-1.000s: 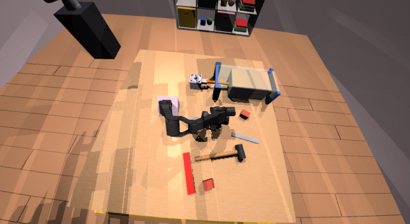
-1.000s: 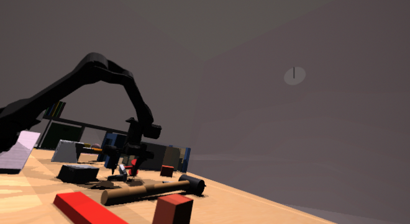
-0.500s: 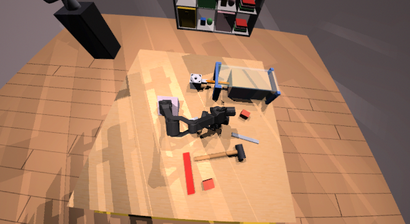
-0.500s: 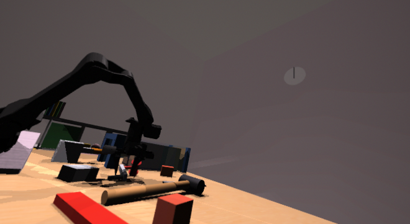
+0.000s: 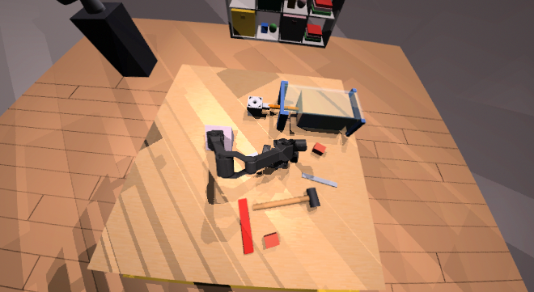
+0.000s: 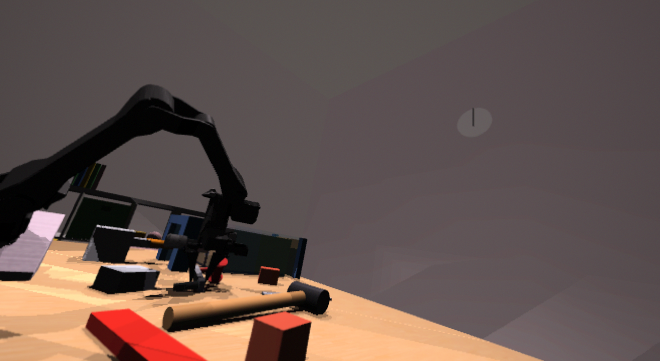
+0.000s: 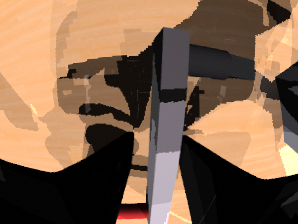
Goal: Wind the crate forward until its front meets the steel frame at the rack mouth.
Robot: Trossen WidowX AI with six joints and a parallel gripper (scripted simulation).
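Right now my gripper tip is 40 mm short of the red grip, 40 mm to the right of it and 20 mm below it. From my gripper tip the other things lie so: flat steel bar (230 mm ahead, 120 mm to the right, 10 mm below); grey block (140 mm behind, 20 mm to the right, 10 mm above); winch handle (10 mm ahead, 10 mm to the left, 10 mm above).
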